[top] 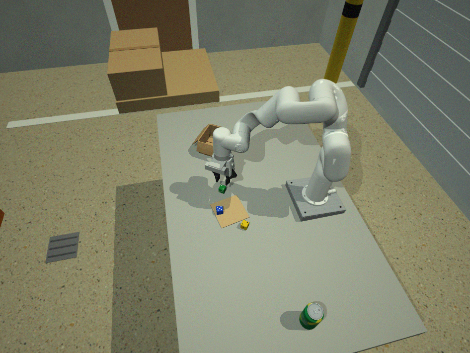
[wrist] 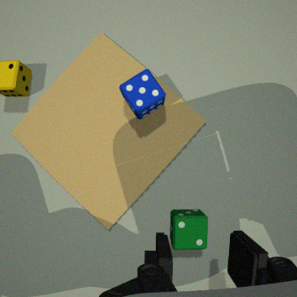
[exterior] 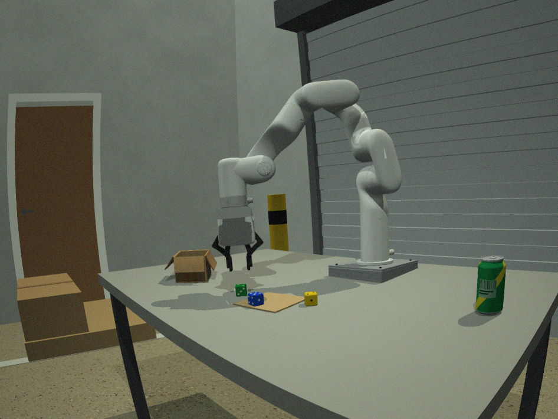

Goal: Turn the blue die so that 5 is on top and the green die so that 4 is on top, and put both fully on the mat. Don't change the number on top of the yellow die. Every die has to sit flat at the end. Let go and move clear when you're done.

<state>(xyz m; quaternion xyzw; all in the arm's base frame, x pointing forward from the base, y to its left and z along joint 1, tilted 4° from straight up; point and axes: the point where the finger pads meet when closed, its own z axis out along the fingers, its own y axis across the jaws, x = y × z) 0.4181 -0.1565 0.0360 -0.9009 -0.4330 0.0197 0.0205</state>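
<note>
My hand is 80 mm above the green die. Round my hand: yellow die (50 mm behind, 220 mm to the left, 80 mm below); cardboard mat (120 mm to the left, 90 mm below); blue die (40 mm ahead, 120 mm to the left, 70 mm below).
</note>
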